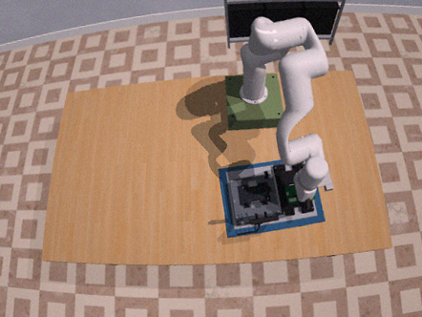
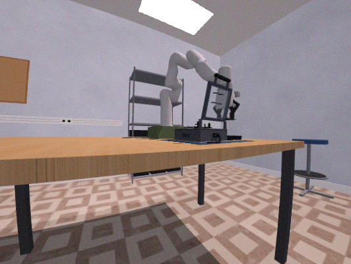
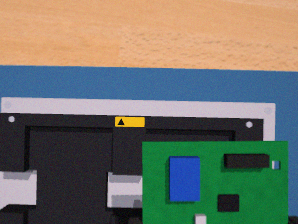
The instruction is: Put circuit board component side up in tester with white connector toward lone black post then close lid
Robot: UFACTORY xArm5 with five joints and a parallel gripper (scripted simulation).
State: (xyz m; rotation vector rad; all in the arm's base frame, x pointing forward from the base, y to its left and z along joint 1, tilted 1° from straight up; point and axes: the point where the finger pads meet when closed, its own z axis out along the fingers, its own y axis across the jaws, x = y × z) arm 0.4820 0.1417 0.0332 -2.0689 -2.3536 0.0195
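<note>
The green circuit board is right at my hand. The rest, counted from my hand: tester lid: 16 cm to the right, 10 cm ahead, 6 cm above; then tester: 13 cm to the right, 1 cm below.
</note>
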